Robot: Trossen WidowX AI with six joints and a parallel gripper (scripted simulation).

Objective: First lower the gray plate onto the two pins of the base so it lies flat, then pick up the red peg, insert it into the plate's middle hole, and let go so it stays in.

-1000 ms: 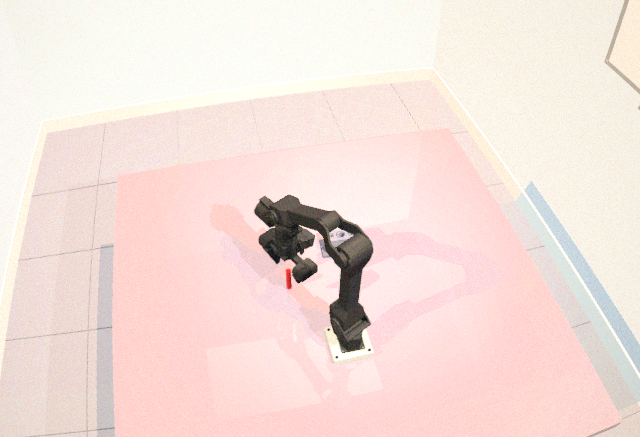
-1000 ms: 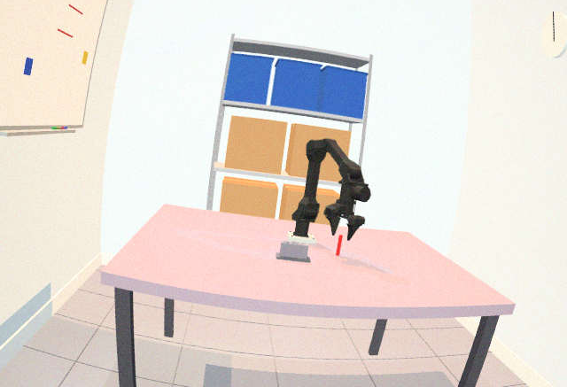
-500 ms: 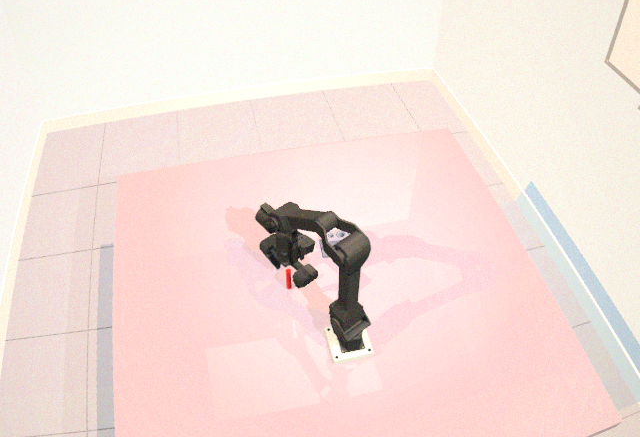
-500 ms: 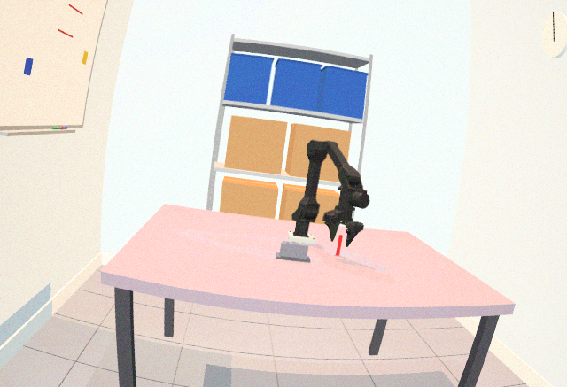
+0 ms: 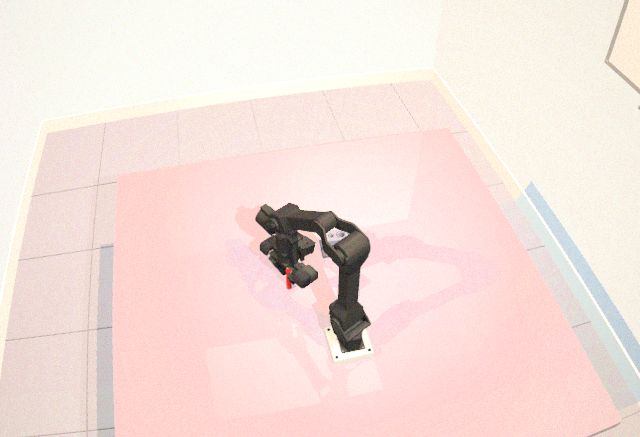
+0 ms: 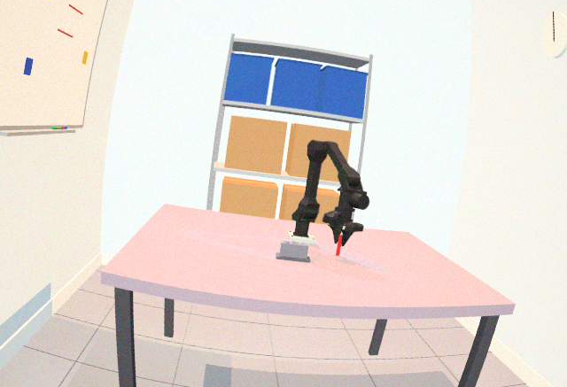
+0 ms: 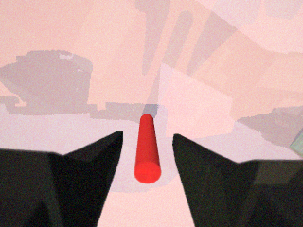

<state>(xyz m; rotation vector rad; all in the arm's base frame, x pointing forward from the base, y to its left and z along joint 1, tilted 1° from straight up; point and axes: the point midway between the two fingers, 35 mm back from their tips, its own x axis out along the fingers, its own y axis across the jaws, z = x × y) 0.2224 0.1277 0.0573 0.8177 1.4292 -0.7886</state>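
The gray plate is 18 cm to the right of my gripper tip, 12 cm ahead of it and 1 cm above it. The rest, counted from my gripper tip: flat gray base: 18 cm to the right, 12 cm ahead, 3 cm below; red peg: right at my gripper tip.
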